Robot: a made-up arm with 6 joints.
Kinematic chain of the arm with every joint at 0, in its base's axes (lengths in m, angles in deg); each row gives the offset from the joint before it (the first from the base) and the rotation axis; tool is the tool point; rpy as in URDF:
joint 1: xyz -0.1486 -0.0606 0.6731 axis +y
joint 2: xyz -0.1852 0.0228 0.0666 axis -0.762 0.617 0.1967
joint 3: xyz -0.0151 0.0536 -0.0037 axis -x
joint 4: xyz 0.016 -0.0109 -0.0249 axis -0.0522 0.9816 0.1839
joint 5: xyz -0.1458 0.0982 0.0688 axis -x
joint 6: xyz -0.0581 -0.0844 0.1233 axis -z
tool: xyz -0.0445 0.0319 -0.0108 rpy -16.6 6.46 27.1
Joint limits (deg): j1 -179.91..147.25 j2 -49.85..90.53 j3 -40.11..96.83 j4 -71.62..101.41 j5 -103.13..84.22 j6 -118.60..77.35
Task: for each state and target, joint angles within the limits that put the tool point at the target. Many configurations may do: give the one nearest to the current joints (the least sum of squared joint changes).
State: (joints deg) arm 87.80 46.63 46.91 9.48 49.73 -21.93
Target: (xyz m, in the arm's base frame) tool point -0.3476 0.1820 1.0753
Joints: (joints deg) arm 74.83 51.86 77.14 31.02 49.91 -8.11
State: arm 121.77 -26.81 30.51 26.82 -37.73 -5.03
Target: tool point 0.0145 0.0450 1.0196
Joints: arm 128.53 -41.78 36.38 -26.00 -74.61 -7.66
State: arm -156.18 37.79 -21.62 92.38 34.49 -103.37
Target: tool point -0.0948 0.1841 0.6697
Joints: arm -134.33 81.09 11.28 70.21 13.32 -118.60
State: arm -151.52 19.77 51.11 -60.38 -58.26 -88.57
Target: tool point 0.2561 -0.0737 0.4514
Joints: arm -164.58 14.03 51.34 -32.65 -28.39 -79.77
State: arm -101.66 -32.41 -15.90 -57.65 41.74 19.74
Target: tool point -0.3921 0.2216 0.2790
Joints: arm -76.13 -36.03 -37.98 -50.99 55.10 8.27
